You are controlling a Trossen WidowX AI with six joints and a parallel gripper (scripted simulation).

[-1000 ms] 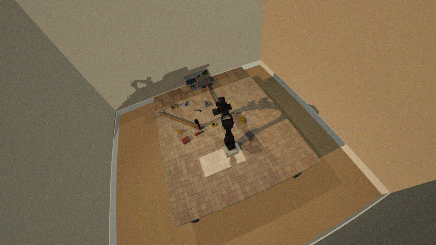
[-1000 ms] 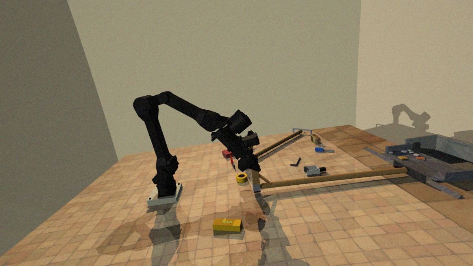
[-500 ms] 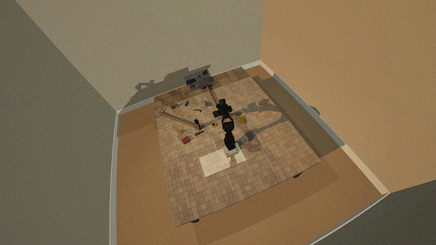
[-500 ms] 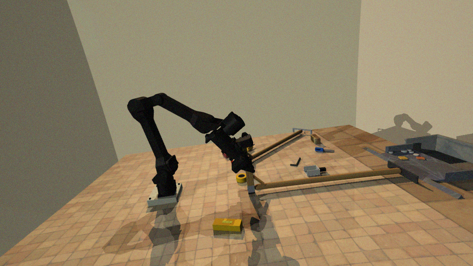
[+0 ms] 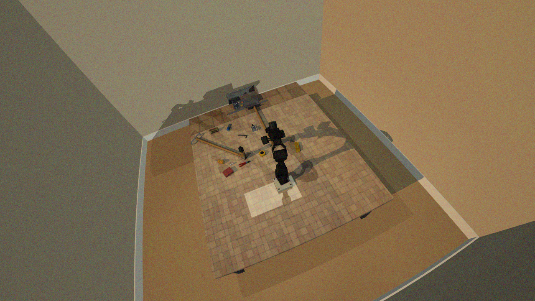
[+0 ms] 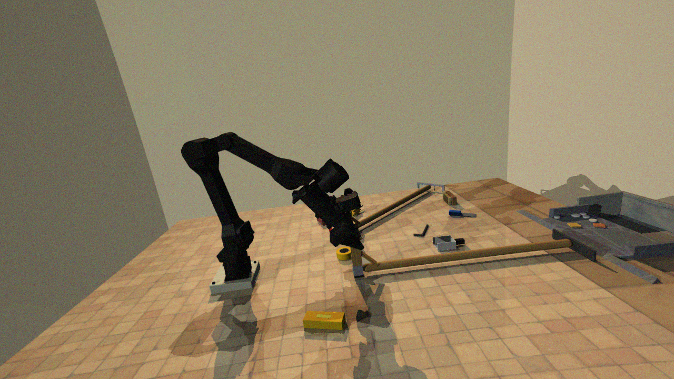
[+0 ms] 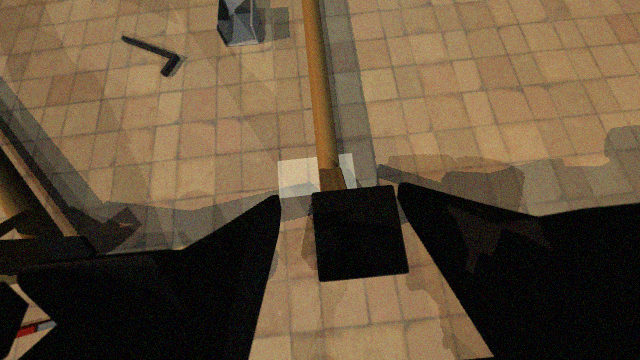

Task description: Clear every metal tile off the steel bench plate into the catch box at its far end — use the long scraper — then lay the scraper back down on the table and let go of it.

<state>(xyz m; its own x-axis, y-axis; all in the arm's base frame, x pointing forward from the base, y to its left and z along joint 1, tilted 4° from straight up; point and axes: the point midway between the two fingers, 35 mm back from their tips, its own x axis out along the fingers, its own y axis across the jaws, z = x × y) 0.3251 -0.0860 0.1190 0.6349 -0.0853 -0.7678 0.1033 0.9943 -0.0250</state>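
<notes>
The yellow tape roll is 120 mm to the left of my gripper tip, 90 mm below it and 40 mm behind it. Round my gripper tip: red screwdriver (290 mm to the left, 80 mm below, 50 mm behind); yellow block (160 mm to the right, 130 mm behind, 80 mm below); small grey box (290 mm ahead, 90 mm below, 70 mm to the left).
</notes>
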